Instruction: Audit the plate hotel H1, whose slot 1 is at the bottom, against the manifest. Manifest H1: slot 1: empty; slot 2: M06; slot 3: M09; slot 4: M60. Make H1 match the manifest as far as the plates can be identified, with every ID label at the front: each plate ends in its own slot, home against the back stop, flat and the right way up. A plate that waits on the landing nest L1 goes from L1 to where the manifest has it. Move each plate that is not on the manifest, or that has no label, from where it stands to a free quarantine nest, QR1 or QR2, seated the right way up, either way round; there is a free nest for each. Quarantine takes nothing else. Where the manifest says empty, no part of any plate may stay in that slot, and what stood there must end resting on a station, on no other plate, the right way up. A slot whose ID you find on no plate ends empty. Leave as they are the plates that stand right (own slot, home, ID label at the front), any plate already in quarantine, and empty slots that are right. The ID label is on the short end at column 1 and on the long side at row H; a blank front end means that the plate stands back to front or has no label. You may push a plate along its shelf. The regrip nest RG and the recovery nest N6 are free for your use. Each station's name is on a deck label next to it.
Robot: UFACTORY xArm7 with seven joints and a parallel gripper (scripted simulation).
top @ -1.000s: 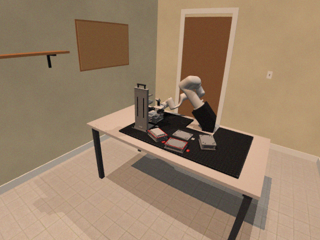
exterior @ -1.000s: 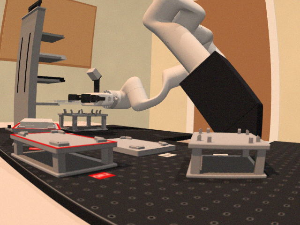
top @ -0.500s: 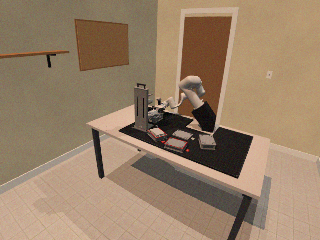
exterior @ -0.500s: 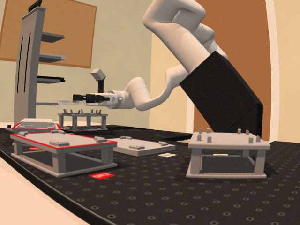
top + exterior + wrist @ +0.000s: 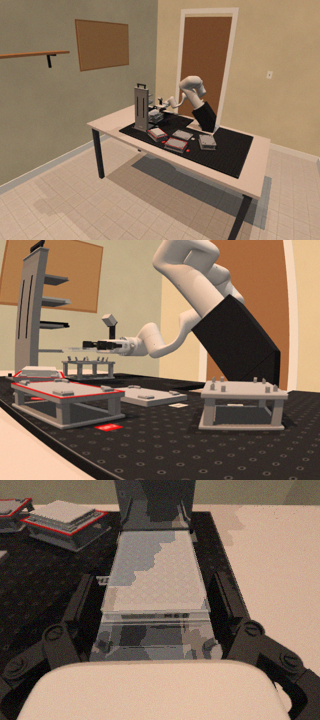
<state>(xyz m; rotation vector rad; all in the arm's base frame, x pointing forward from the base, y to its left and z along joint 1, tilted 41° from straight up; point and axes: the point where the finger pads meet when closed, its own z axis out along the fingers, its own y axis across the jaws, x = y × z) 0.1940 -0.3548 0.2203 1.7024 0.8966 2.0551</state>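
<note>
Right now the clear plate is 5 cm ahead of my hand, 2 cm below it and 1 cm to the left of it. Also, from my hand: black plate: 19 cm ahead, 6 cm above, 3 cm to the left; then H1 deck label: 13 cm ahead, 12 cm to the left, 12 cm below; then RG label: 12 cm below, 9 cm behind, 1 cm to the right.
</note>
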